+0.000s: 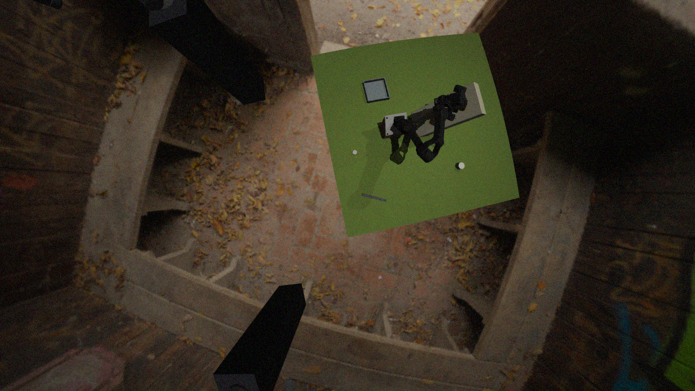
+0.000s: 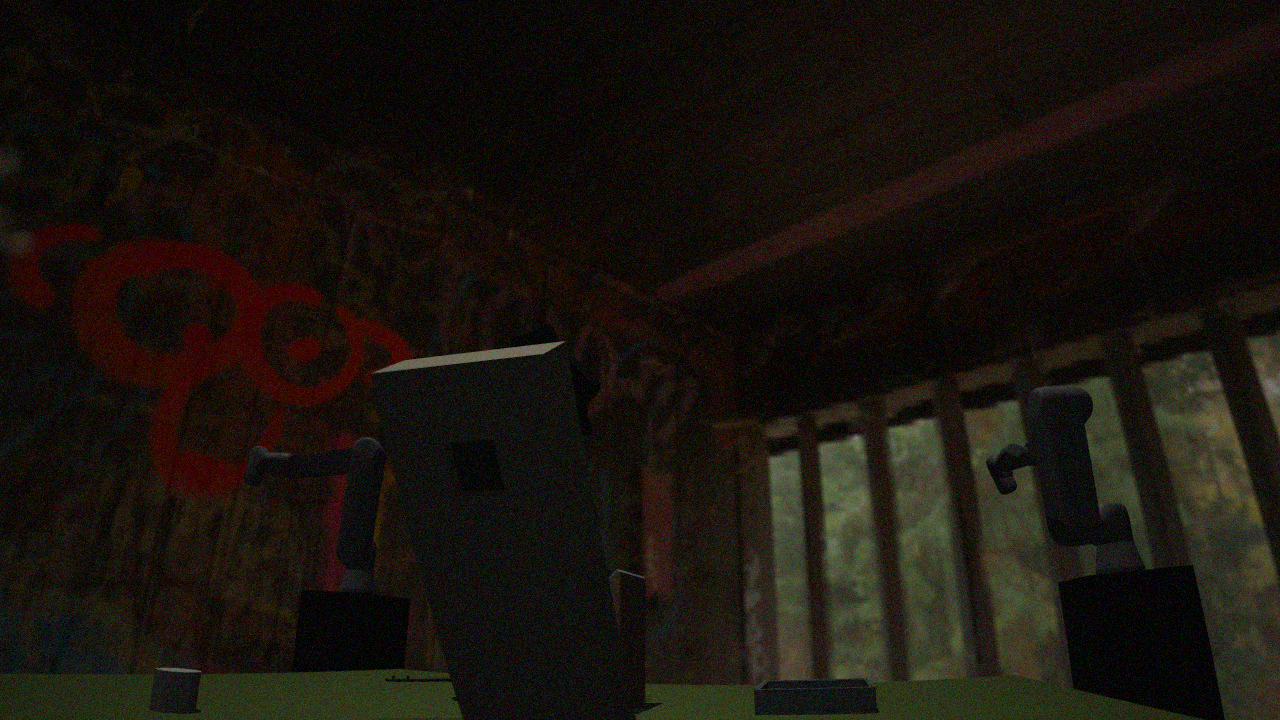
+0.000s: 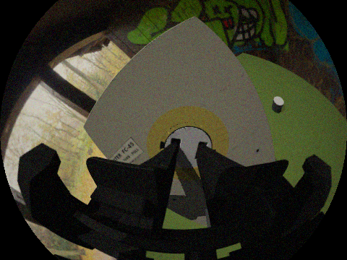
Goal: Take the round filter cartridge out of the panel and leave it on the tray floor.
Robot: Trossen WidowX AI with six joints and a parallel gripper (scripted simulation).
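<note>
The round filter cartridge is 1 cm below my gripper tip and 1 cm ahead of it. The rest, counted from my gripper tip: grey tray 42 cm behind, 27 cm to the left, 27 cm below.
</note>
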